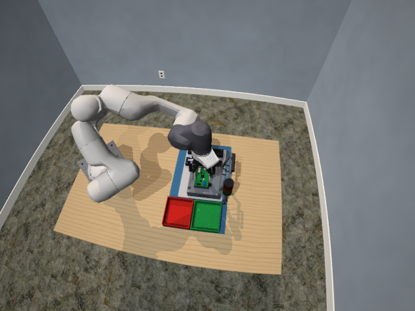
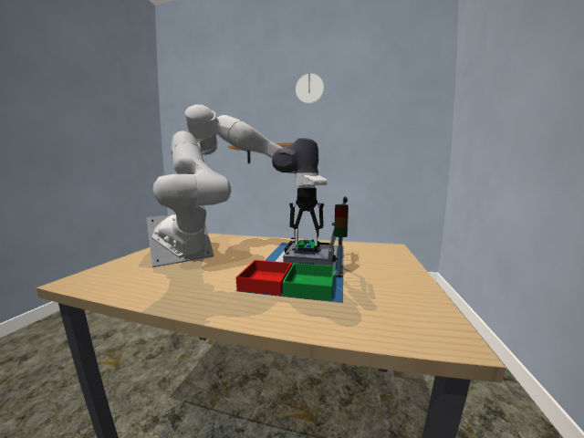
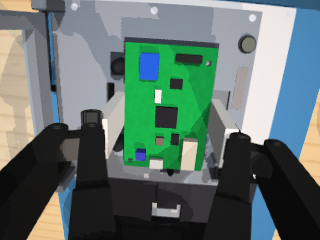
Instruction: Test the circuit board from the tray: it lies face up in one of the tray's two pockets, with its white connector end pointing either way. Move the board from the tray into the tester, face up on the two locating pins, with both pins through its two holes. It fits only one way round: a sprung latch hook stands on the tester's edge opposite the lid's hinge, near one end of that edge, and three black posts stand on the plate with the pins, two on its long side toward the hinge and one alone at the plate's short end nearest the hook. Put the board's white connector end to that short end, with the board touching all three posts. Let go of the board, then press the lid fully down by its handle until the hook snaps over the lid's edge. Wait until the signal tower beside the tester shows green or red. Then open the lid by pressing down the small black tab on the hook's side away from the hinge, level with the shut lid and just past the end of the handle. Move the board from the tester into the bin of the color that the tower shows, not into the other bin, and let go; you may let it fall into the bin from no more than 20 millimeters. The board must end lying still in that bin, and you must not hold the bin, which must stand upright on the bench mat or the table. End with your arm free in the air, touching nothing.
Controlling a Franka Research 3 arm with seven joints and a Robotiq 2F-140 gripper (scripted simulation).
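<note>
Now: hand 2 cm above the green circuit board. The rest, counted from my hand: tester plate: 1 cm ahead, 1 cm to the left, 4 cm below; clear lid: 12 cm ahead, 3 cm to the right, 7 cm above; green bin: 1 cm behind, 20 cm to the right, 9 cm below.
</note>
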